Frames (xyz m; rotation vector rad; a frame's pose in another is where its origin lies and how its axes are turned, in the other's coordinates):
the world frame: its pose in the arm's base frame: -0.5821 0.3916 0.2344 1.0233 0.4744 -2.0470
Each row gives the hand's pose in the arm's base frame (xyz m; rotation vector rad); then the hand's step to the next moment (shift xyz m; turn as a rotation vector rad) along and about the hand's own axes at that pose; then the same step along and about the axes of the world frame.
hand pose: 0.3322 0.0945 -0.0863 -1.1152 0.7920 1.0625
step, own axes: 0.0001 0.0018 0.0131 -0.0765 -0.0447 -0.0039
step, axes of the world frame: -0.0078 -0.0093 -0.0052 -0.0589 0.0323 0.0579
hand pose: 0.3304 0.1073 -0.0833 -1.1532 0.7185 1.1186
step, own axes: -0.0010 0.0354 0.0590 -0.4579 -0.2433 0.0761
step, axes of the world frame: -0.0175 -0.0656 -0.0111 -0.4027 0.1095 0.3171
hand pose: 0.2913 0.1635 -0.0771 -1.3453 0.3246 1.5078
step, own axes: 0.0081 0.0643 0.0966 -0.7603 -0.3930 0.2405
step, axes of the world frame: 0.0158 -0.1133 0.0214 -0.7073 0.0742 0.5334
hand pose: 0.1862 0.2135 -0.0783 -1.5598 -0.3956 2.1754
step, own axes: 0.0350 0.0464 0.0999 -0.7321 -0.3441 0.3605
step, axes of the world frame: 0.0656 -0.0751 0.0584 -0.6414 -0.0113 0.6106
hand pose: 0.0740 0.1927 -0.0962 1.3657 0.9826 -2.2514
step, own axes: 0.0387 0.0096 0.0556 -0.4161 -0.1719 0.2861
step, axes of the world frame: 0.0552 -0.0116 0.0388 -0.3273 0.0100 0.4211
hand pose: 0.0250 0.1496 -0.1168 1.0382 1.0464 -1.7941
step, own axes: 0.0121 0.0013 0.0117 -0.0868 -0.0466 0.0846
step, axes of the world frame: 0.0149 0.0039 0.0069 -0.0618 0.0016 0.1142
